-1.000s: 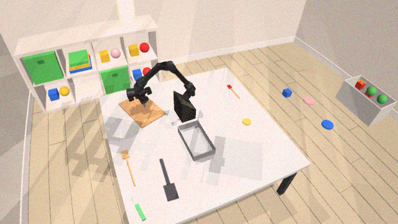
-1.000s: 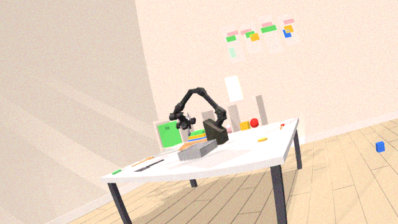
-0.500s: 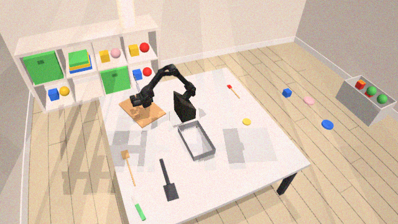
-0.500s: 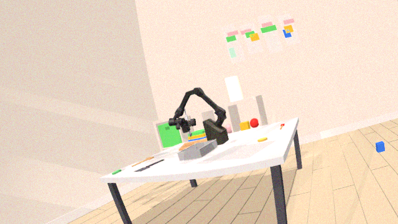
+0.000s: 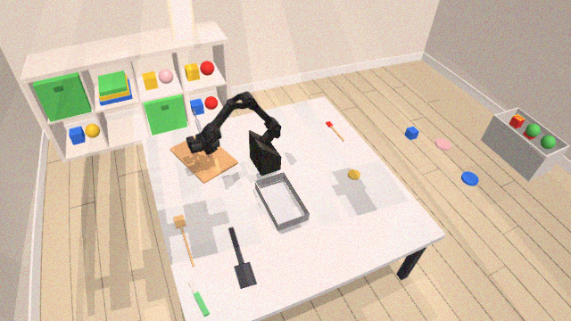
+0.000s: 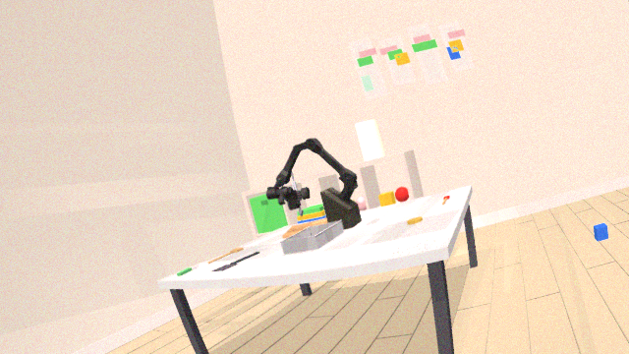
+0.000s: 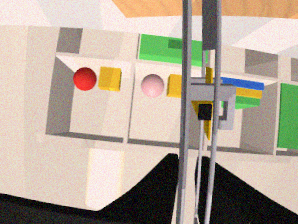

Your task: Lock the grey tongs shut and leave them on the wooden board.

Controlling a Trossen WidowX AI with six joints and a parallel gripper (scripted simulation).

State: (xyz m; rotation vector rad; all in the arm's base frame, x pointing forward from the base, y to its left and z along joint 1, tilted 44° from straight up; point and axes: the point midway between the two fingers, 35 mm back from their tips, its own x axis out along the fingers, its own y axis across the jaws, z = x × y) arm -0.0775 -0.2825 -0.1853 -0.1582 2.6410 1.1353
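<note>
Right now my gripper tip is 5 cm short of the yellow hinge piece, 1 cm to the right of it and 2 cm above it. From my gripper tip the other things lie so: grey roasting tin (46 cm ahead, 33 cm to the left, 15 cm below); then black spatula (72 cm ahead, 5 cm to the left, 17 cm below); then wooden board (17 cm below).
</note>
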